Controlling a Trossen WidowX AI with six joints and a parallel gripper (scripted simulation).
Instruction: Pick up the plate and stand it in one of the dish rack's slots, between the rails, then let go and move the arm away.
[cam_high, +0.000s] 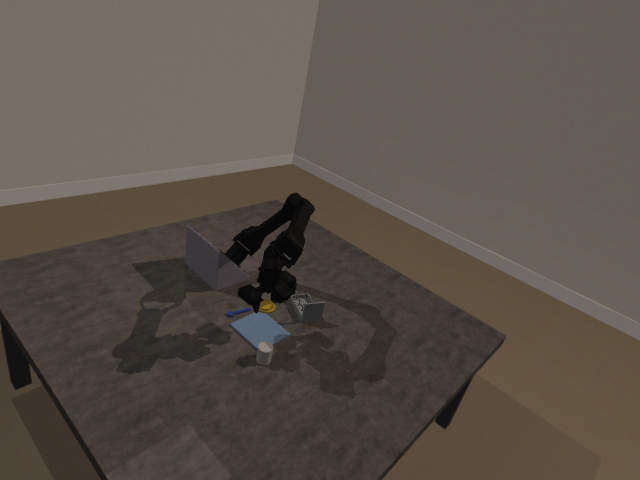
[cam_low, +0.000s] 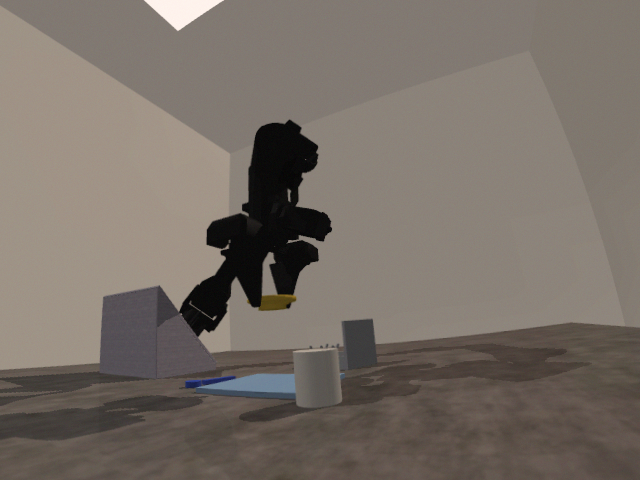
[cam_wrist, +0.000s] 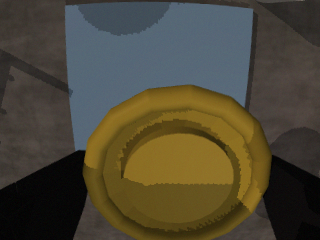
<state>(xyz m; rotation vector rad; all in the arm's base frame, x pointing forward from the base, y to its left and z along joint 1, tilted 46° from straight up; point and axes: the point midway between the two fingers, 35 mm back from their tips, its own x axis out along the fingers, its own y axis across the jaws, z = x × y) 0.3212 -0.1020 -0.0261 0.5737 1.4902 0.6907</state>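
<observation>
The grey dish rack lies 2 cm behind my gripper tip, 21 cm to the left of it and 8 cm below it. Round my gripper tip: yellow plate: 1 cm above; then white cup: 10 cm ahead, 6 cm to the right, 8 cm below; then light blue mat: 1 cm behind, 1 cm to the left, 10 cm below.
</observation>
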